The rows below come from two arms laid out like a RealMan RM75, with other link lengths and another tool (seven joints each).
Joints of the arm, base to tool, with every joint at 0 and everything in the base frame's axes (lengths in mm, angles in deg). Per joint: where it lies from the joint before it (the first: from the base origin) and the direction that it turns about. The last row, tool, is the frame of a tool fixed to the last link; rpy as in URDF.
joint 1: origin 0 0 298.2 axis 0 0 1
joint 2: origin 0 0 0 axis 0 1 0
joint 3: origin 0 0 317.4 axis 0 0 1
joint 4: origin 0 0 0 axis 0 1 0
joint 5: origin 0 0 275.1 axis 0 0 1
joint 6: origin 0 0 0 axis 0 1 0
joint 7: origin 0 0 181.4 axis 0 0 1
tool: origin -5 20 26 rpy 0 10 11
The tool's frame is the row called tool.
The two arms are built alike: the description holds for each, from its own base.
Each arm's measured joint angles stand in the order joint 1, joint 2, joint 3, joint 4, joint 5, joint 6, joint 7.
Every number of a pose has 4 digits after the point.
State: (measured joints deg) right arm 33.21 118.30 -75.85 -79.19 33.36 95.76 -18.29; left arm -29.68 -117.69 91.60 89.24 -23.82 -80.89 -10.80
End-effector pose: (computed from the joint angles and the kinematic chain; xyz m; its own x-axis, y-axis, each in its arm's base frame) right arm 0.2228 0.4368 -0.0142 0.2797 -0.9433 0.1790 -0.8372 -0.3309 -0.4354; left arm -0.1915 0.4561 -0.0319 0.6518 0.7243 0.2248 0.6679 -0.4079 -0.6225
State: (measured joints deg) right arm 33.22 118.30 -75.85 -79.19 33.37 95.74 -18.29; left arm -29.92 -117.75 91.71 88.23 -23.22 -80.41 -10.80
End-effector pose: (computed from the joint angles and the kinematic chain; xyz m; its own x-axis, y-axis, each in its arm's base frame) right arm 0.2227 0.4369 -0.0142 0.2801 -0.9432 0.1787 -0.8372 -0.3311 -0.4353; left arm -0.1955 0.4583 -0.0339 0.6505 0.7271 0.2195 0.6635 -0.4034 -0.6301
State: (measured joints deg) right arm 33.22 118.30 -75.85 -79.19 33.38 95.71 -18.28; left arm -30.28 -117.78 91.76 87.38 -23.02 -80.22 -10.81
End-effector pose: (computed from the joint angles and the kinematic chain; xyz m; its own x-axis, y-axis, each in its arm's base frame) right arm 0.2226 0.4370 -0.0142 0.2802 -0.9433 0.1782 -0.8373 -0.3309 -0.4352; left arm -0.1974 0.4597 -0.0359 0.6486 0.7305 0.2140 0.6618 -0.4023 -0.6326
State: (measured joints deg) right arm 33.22 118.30 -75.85 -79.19 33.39 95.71 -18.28; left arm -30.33 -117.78 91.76 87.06 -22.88 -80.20 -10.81
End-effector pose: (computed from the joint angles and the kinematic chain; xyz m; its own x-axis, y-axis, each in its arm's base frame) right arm 0.2226 0.4370 -0.0142 0.2803 -0.9432 0.1782 -0.8374 -0.3310 -0.4350; left arm -0.1991 0.4599 -0.0364 0.6466 0.7330 0.2112 0.6611 -0.4003 -0.6346
